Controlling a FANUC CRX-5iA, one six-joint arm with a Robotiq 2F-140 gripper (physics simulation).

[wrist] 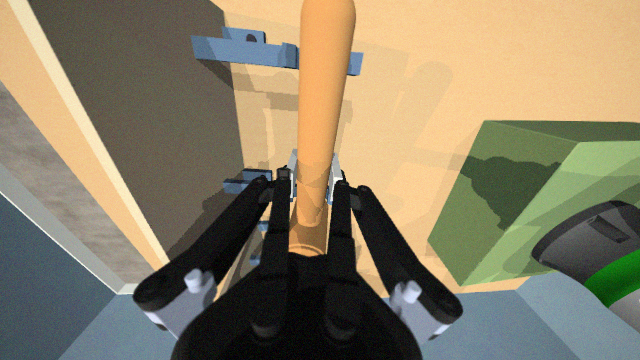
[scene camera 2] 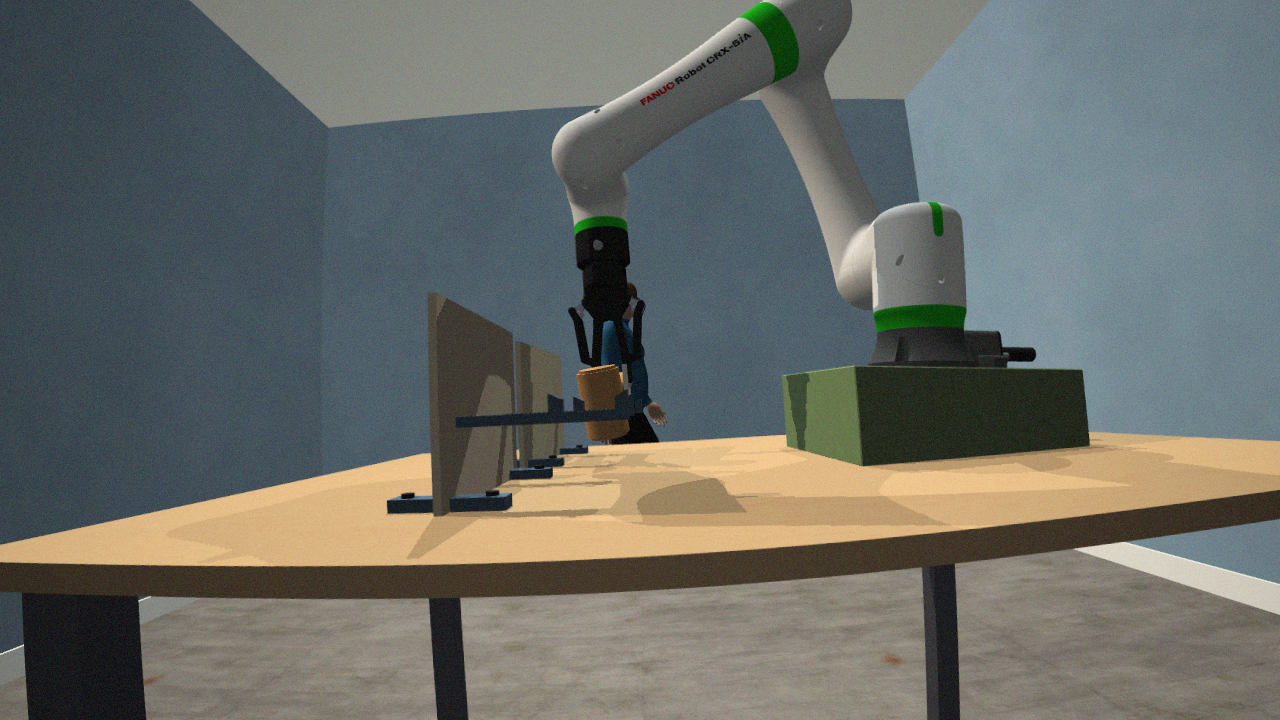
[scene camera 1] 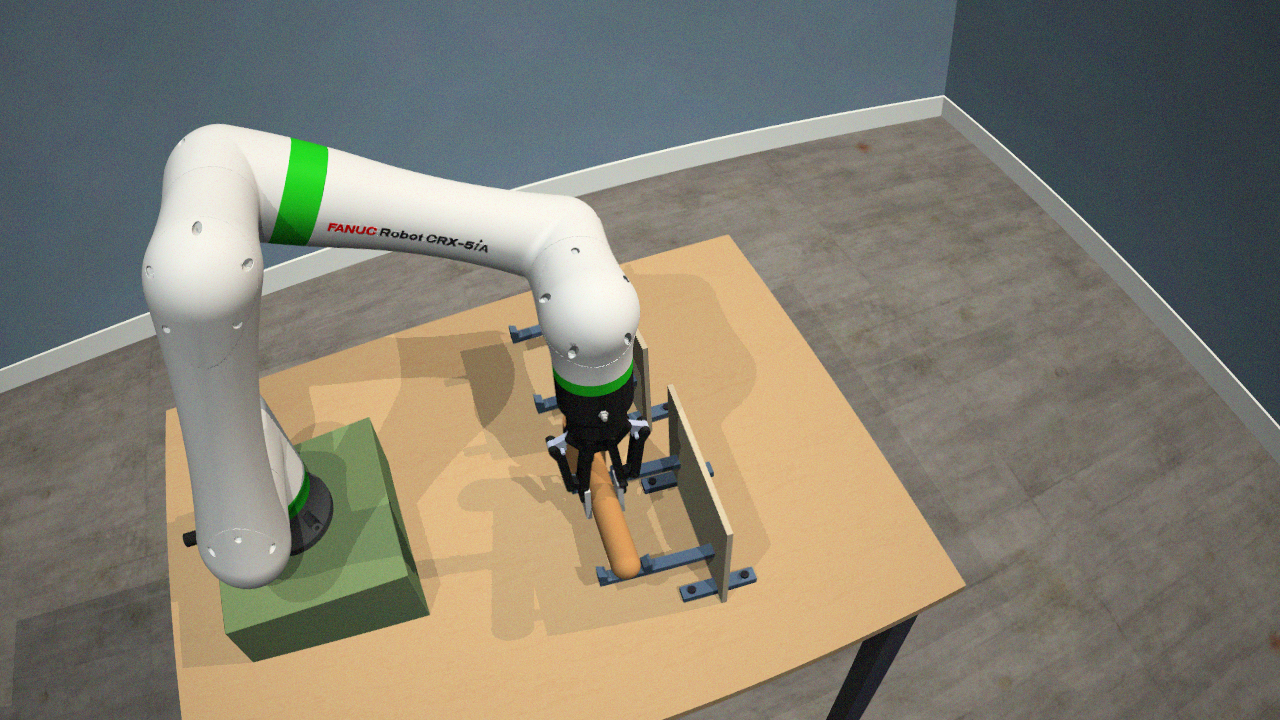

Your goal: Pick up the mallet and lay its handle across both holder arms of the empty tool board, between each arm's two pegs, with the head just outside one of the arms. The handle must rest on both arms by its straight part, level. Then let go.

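Seen in the pictures: gripper, fingertip midpoint: (wrist: 314, 160) (scene camera 1: 603, 507); arm's base, origin of the base link: (wrist: 575, 233) (scene camera 2: 920, 372) (scene camera 1: 291, 515).
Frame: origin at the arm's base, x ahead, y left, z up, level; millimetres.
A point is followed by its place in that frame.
The orange wooden mallet (scene camera 1: 614, 532) @[z 34, x 460, y -185 mm] (scene camera 2: 599, 388) @[z 3, x 469, y 43 mm] (wrist: 324, 100) @[z 33, x 460, y -182 mm] is in my gripper (scene camera 1: 604, 503) @[z -21, x 464, y -107 mm] (wrist: 314, 160) @[z -21, x 464, y -107 mm], whose fingers are shut on its handle near the head. The handle's free end lies over the near holder arm (scene camera 1: 682, 561) @[z -27, x 540, y -223 mm] (wrist: 250, 51) @[z -28, x 531, y -216 mm] of the tool board (scene camera 1: 702, 492) @[z 40, x 588, y -166 mm] (wrist: 150, 100) @[z 40, x 587, y -176 mm], between that arm's two pegs in the wrist view. The handle passes near the other holder arm (scene camera 1: 657, 466) @[z -28, x 559, y -57 mm], whose outer part is hidden by my fingers. The head is on the far side, partly under my gripper in scene camera 1. Whether the handle touches either arm is unclear.
A second board (scene camera 1: 643, 380) @[z 10, x 581, y 75 mm] (scene camera 2: 472, 394) @[z -4, x 575, y 240 mm] with holder arms (scene camera 1: 546, 403) @[z -26, x 434, y 111 mm] (scene camera 2: 528, 418) @[z -30, x 504, y 287 mm] stands beyond the head; one arm crosses in front of the head in scene camera 2. The green base block (scene camera 1: 331, 600) @[z 5, x 50, y -166 mm] (scene camera 2: 975, 416) @[z -62, x 4, y 140 mm] (wrist: 500, 200) @[z -20, x 165, y -53 mm] is beside. A person (scene camera 2: 646, 394) stands behind.
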